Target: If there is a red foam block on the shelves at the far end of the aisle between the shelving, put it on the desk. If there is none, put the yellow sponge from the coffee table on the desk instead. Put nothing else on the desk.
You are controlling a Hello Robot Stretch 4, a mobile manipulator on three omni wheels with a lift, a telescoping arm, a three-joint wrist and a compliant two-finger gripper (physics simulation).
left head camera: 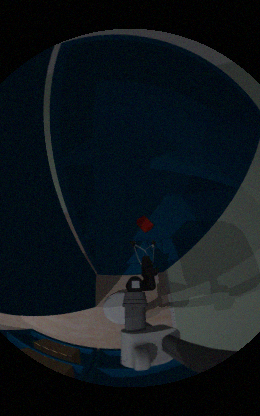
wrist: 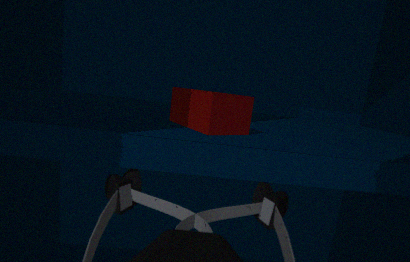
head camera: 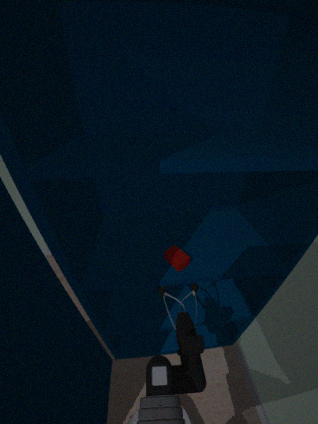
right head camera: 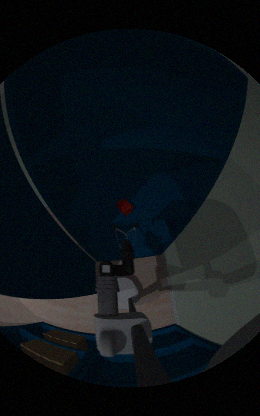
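Pixels of known places: gripper, fingertip midpoint: (wrist: 197,189); robot's base, link origin: (left head camera: 121,307) (right head camera: 120,292).
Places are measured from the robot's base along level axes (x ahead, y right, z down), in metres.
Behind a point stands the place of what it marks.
Observation:
A red foam block (head camera: 177,258) {x 0.526, y 0.085, z -1.009 m} (left head camera: 145,224) {x 0.522, y 0.087, z -1.009 m} (right head camera: 125,207) {x 0.519, y 0.093, z -1.009 m} (wrist: 220,112) {x 0.501, y 0.099, z -0.988 m} sits on a dark blue shelf (wrist: 240,162) {x 0.460, y 0.121, z -0.948 m}, near its front edge. My gripper (head camera: 178,289) {x 0.476, y 0.085, z -0.910 m} (left head camera: 143,244) (right head camera: 125,227) {x 0.476, y 0.085, z -0.910 m} (wrist: 197,189) {x 0.476, y 0.085, z -0.910 m} is open, with its fingers apart and empty. In the wrist view the fingertips show below the shelf's front edge and the block, with a gap between them and the block. The desk, the coffee table and the yellow sponge do not show.
A pale wall or panel (head camera: 295,320) {x 0.358, y 0.613, z -0.750 m} (left head camera: 220,310) {x -0.140, y 0.643, z -0.840 m} (right head camera: 215,310) {x -0.248, y 0.649, z -0.823 m} stands close on the right, with the robot's shadow on it. Dark blue shelving rises on the left. Brown boxes (left head camera: 57,350) (right head camera: 50,354) lie on blue shelving at the bottom left.

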